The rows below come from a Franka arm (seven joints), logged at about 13 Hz.
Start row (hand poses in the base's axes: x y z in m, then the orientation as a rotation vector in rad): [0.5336 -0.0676 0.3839 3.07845 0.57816 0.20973]
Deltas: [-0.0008 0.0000 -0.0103 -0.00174 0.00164 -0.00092]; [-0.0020 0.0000 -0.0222 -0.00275 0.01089 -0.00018]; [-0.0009 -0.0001 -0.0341 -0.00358 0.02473 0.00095]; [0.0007 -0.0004 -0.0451 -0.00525 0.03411 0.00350]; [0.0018 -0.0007 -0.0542 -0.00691 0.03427 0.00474]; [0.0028 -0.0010 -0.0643 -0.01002 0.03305 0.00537]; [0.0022 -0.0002 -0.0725 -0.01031 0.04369 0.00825]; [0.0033 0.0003 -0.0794 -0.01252 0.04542 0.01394]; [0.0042 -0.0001 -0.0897 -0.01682 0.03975 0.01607]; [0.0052 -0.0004 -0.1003 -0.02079 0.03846 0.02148]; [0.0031 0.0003 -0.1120 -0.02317 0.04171 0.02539]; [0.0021 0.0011 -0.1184 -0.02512 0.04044 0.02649]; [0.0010 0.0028 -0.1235 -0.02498 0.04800 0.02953]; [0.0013 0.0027 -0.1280 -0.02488 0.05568 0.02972]
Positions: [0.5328 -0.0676 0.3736 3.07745 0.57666 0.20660]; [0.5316 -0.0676 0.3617 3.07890 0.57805 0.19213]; [0.5327 -0.0677 0.3498 3.08161 0.58020 0.17068]; [0.5343 -0.0680 0.3388 3.08188 0.58433 0.15575]; [0.5354 -0.0683 0.3297 3.08004 0.58612 0.15495]; [0.5364 -0.0686 0.3196 3.07657 0.58682 0.15578]; [0.5358 -0.0678 0.3114 3.07835 0.59158 0.13940]; [0.5369 -0.0673 0.3045 3.07532 0.60027 0.13604]; [0.5378 -0.0677 0.2942 3.06923 0.60302 0.14329]; [0.5388 -0.0680 0.2836 3.06377 0.61099 0.14396]; [0.5367 -0.0673 0.2719 3.06135 0.61692 0.13822]; [0.5357 -0.0665 0.2655 3.05887 0.61839 0.13952]; [0.5346 -0.0648 0.2604 3.06014 0.62333 0.12804]; [0.5349 -0.0649 0.2559 3.06206 0.62386 0.11634]
